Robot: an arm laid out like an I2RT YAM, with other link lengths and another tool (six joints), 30 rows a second.
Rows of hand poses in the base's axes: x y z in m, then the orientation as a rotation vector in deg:
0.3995 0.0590 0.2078 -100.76 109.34 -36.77
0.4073 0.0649 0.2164 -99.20 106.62 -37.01
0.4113 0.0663 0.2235 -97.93 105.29 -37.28
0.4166 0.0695 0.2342 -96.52 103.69 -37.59
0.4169 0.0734 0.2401 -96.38 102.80 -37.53
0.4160 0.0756 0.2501 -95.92 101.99 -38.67
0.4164 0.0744 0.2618 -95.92 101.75 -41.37
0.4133 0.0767 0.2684 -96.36 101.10 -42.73
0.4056 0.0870 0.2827 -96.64 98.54 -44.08
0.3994 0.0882 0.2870 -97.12 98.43 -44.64
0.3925 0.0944 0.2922 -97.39 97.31 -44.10
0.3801 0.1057 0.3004 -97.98 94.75 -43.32
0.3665 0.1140 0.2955 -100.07 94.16 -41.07
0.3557 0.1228 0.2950 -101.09 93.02 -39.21
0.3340 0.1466 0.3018 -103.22 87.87 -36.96
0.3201 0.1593 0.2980 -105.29 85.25 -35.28
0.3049 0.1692 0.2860 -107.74 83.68 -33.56
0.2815 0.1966 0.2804 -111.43 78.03 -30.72
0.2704 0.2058 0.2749 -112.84 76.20 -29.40
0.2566 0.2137 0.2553 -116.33 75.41 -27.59
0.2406 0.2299 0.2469 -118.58 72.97 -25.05
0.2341 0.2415 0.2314 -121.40 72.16 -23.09
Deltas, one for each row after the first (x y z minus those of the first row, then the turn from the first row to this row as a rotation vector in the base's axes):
0.0078 0.0059 0.0086 1.26 -2.57 1.02
0.0118 0.0073 0.0157 2.04 -4.16 1.30
0.0171 0.0105 0.0264 2.91 -6.01 1.67
0.0174 0.0144 0.0323 3.21 -6.60 2.18
0.0165 0.0166 0.0423 2.86 -7.72 2.25
0.0169 0.0154 0.0540 1.10 -8.71 1.78
0.0138 0.0177 0.0606 0.08 -9.27 2.04
0.0061 0.0280 0.0749 -0.52 -11.03 3.42
-0.0001 0.0292 0.0792 -1.13 -10.98 3.54
-0.0070 0.0354 0.0844 -0.71 -11.32 4.47
-0.0194 0.0467 0.0926 -0.07 -12.24 6.49
-0.0330 0.0550 0.0877 0.45 -10.64 8.19
-0.0438 0.0638 0.0872 1.33 -10.08 9.74
-0.0655 0.0876 0.0940 2.45 -10.93 14.38
-0.0794 0.1003 0.0902 2.77 -10.51 17.22
-0.0946 0.1102 0.0782 2.72 -9.22 19.51
-0.1180 0.1376 0.0726 3.11 -8.79 25.16
-0.1291 0.1468 0.0671 3.32 -8.31 27.15
-0.1429 0.1547 0.0475 2.46 -5.73 29.17
-0.1589 0.1709 0.0391 2.92 -4.45 32.07
-0.1654 0.1825 0.0236 2.46 -2.18 33.85

